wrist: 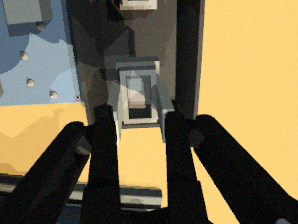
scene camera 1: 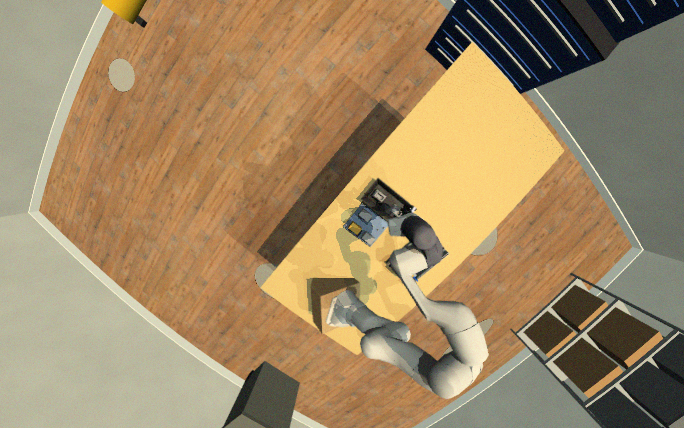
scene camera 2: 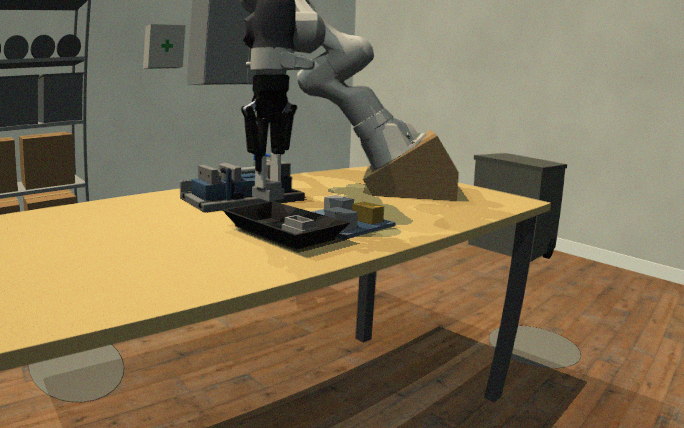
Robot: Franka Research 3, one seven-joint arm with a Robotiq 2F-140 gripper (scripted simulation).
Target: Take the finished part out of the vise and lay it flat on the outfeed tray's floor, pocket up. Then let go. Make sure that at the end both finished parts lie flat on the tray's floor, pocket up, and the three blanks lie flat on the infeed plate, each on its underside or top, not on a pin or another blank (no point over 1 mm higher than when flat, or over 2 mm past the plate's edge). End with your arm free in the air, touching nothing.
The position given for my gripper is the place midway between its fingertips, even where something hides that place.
Observation:
In view: my gripper [scene camera 2: 267, 186].
My gripper shows as well in the wrist view [wrist: 139, 94].

